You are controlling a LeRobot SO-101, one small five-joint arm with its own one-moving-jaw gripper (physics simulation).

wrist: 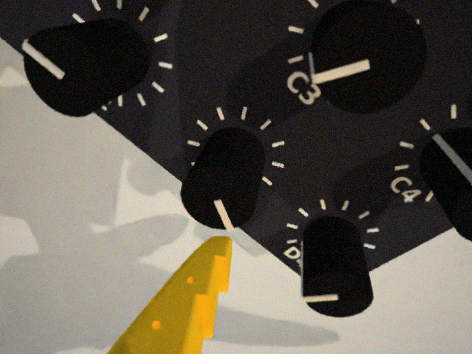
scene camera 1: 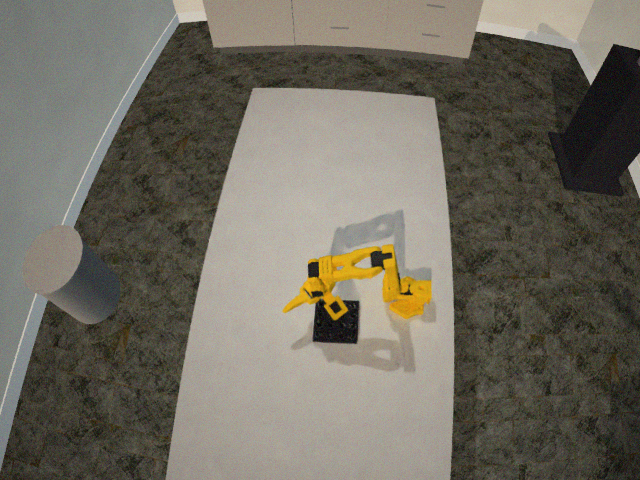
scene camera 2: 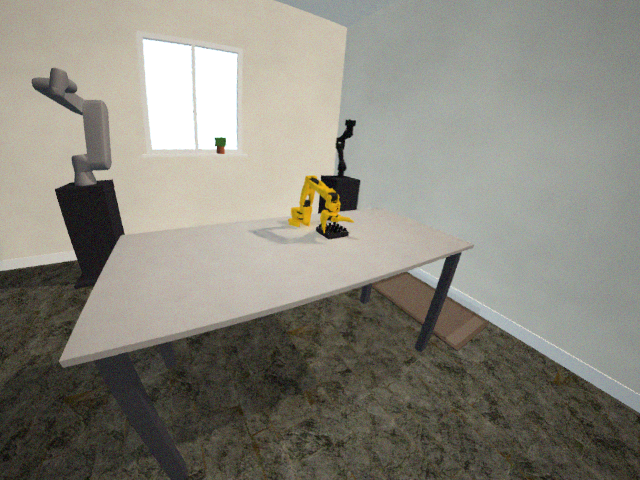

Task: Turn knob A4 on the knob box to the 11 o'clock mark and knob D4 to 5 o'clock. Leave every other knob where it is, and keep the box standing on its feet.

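Where they show: end effector, tool point: (wrist: 230, 257) (scene camera 2: 325, 232); arm's base, origin of the base link: (scene camera 1: 399, 298) (scene camera 2: 301, 224).
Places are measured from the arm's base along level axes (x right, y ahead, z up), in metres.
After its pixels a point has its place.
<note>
The black knob box (scene camera 1: 345, 338) {x -0.123, y 0.132, z 0.023 m} (scene camera 2: 338, 236) {x -0.076, y 0.211, z 0.008 m} (wrist: 310, 165) {x -0.046, y 0.183, z 0.023 m} stands flat on the table under the arm. Knob D4 (wrist: 337, 260) {x -0.042, y 0.194, z 0.035 m} is at the near corner in the wrist view; its white line points to the picture's left, roughly 7 to 8 o'clock by the label direction. Its label is partly hidden. Knob A4 does not show in the wrist view and cannot be told apart in the scene views. My gripper (scene camera 2: 338, 226) is wide open and empty over the box. In the wrist view its fixed jaw (wrist: 195, 300) {x -0.022, y 0.181, z 0.042 m} has its tip by the neighbouring D-row knob; the moving jaw is out of the picture.
Knob C3 (wrist: 367, 55), knob C4 (wrist: 457, 180) {x -0.063, y 0.192, z 0.035 m}, the D-row knob (wrist: 225, 175) {x -0.042, y 0.170, z 0.038 m} left of D4 and another knob (wrist: 90, 65) at the upper left stand close around. The box rests on the pale table (scene camera 1: 310, 413) {x -0.315, y 0.198, z 0.000 m} (scene camera 2: 232, 279) {x 0.412, y 0.365, z 0.000 m}. Arm shadows cross the table.
</note>
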